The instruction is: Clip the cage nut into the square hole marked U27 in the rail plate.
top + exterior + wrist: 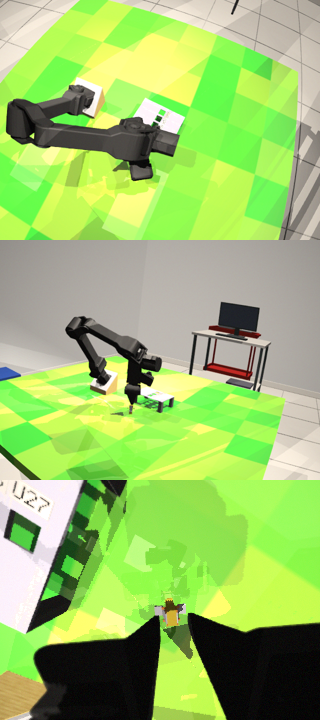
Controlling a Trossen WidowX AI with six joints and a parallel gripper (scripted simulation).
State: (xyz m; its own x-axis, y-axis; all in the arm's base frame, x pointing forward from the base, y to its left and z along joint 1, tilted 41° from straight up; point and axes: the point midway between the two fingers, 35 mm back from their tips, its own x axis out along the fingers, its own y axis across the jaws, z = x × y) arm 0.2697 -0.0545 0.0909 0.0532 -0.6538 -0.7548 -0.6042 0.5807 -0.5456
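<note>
Right now the cage nut is 30 mm below my gripper tip.
</note>
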